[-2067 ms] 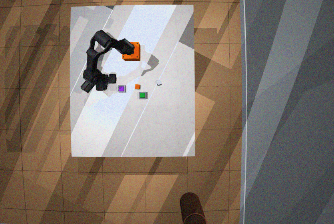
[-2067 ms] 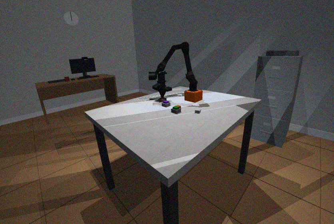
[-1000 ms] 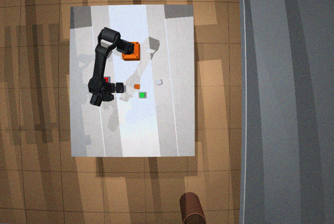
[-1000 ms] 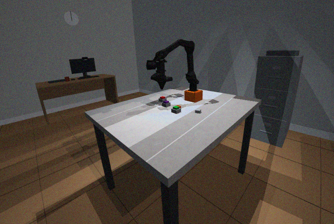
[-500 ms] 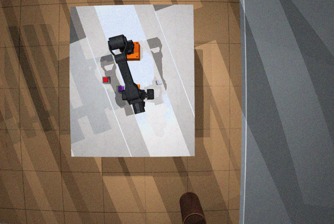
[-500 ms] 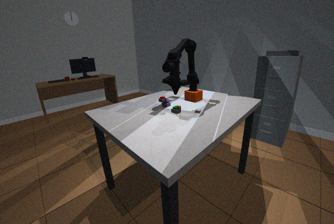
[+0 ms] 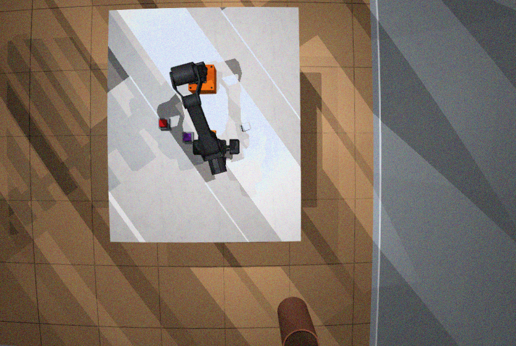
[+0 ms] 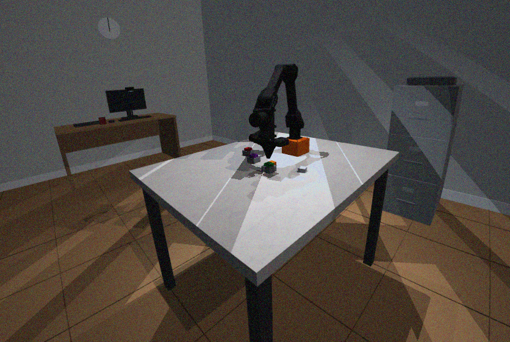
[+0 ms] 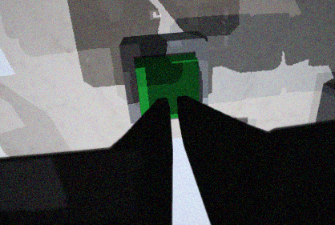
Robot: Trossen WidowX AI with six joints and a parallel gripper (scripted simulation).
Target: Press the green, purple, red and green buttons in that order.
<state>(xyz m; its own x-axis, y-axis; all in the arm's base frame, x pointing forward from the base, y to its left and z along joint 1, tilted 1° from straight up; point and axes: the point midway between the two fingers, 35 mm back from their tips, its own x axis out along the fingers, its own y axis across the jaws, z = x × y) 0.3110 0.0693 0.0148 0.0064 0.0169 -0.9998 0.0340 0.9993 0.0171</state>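
Now: the green button 3 cm below my gripper tip. Round my gripper tip: small white block (9 cm behind, 12 cm to the left, 5 cm below); orange block (6 cm behind, 4 cm to the right, 5 cm below); purple button (5 cm behind, 14 cm to the right, 3 cm below).
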